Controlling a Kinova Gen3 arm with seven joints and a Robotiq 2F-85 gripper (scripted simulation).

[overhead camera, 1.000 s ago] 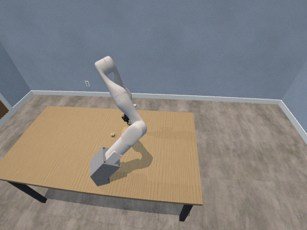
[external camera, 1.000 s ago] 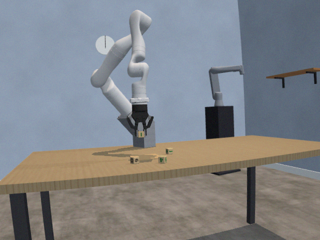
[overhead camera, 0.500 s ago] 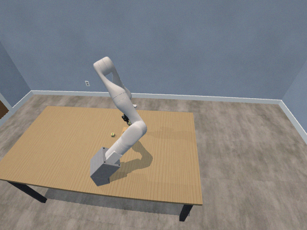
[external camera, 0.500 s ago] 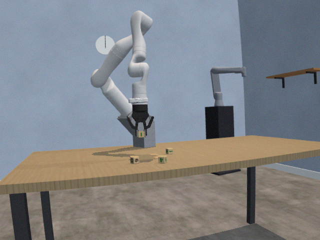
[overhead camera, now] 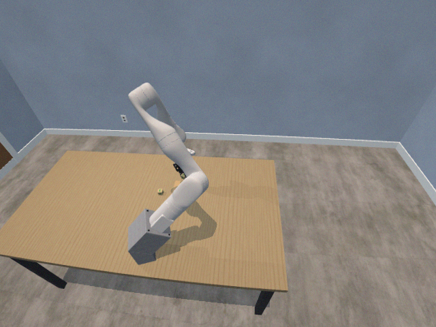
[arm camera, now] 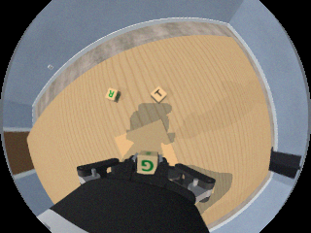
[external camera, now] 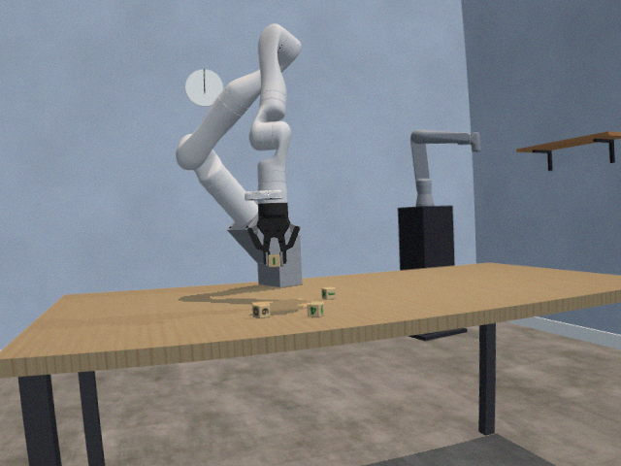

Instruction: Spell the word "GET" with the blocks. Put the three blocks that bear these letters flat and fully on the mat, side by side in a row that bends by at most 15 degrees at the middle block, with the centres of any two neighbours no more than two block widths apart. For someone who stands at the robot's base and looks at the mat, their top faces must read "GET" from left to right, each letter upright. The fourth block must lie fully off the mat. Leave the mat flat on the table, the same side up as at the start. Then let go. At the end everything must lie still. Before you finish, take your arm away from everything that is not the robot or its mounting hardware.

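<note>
Now: the mat 12 cm below my hand, 2 cm to the left of it and 1 cm behind it. Also, from my hand: T block (11 cm below, 10 cm ahead, 9 cm to the right); then G block (right at my hand).
</note>
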